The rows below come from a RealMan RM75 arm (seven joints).
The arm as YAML. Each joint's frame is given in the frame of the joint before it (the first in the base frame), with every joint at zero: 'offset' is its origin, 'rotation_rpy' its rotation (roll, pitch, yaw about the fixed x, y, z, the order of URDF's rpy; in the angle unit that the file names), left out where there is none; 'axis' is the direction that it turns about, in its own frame. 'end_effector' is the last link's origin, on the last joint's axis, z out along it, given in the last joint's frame.
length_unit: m
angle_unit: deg
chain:
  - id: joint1
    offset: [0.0, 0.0, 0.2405]
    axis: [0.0, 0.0, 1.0]
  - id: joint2
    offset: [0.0, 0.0, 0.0]
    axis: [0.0, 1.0, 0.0]
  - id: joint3
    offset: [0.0, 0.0, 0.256]
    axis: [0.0, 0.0, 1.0]
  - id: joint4
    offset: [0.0, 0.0, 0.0]
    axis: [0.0, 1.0, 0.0]
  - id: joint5
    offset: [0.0, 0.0, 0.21]
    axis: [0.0, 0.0, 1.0]
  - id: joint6
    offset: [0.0, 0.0, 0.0]
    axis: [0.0, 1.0, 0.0]
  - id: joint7
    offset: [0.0, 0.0, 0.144]
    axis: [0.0, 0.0, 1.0]
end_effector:
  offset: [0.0, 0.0, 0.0]
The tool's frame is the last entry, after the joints.
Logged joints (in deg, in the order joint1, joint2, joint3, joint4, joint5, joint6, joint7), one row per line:
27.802 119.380 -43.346 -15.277 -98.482 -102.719 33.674
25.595 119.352 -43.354 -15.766 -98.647 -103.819 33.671
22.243 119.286 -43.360 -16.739 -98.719 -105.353 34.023
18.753 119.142 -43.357 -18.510 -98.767 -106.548 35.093
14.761 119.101 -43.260 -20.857 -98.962 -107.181 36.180
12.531 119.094 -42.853 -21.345 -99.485 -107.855 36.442
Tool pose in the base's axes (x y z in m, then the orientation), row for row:
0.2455 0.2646 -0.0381 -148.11 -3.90 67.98
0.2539 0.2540 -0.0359 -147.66 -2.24 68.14
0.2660 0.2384 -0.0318 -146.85 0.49 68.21
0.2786 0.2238 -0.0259 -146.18 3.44 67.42
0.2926 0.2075 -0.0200 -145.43 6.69 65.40
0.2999 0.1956 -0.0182 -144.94 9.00 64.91
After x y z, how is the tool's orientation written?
As a rotation vector, in degrees.
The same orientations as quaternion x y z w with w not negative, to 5 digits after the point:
-0.89862 -0.02366 0.41245 0.14770
-0.89750 -0.01362 0.41416 0.15092
-0.89567 0.00299 0.41603 0.15713
-0.89543 0.02107 0.41299 0.16492
-0.89682 0.04126 0.40330 0.17709
-0.89603 0.05564 0.40128 0.18167

